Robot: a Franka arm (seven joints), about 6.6 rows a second.
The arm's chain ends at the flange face. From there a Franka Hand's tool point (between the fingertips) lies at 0.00 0.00 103.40 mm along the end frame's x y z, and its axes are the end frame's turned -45 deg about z.
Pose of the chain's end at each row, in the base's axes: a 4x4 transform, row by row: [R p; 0 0 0 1], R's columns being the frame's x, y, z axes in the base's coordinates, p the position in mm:
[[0.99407 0.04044 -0.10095 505.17], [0.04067 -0.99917 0.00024 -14.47], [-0.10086 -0.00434 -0.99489 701.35], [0 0 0 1]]
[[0.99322 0.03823 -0.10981 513.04], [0.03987 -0.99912 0.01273 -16.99], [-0.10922 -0.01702 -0.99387 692.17], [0 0 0 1]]
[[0.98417 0.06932 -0.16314 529.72], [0.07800 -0.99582 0.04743 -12.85], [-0.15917 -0.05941 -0.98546 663.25], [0 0 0 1]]
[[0.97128 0.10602 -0.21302 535.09], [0.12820 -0.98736 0.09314 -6.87], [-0.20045 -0.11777 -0.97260 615.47], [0 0 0 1]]
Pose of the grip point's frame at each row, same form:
[[0.67432 0.73151 -0.10095 494.73], [0.73528 -0.67776 0.00024 -14.45], [-0.06825 -0.07439 -0.99489 598.48], [0 0 0 1]]
[[0.67528 0.72935 -0.10981 501.69], [0.73468 -0.67829 0.01273 -15.67], [-0.06520 -0.08927 -0.99387 589.40], [0 0 0 1]]
[[0.64690 0.74493 -0.16314 512.85], [0.75931 -0.64900 0.04743 -7.95], [-0.07054 -0.15456 -0.98546 561.35], [0 0 0 1]]
[[0.61183 0.76177 -0.21302 513.06], [0.78882 -0.60752 0.09314 2.76], [-0.05846 -0.22502 -0.97260 514.90], [0 0 0 1]]

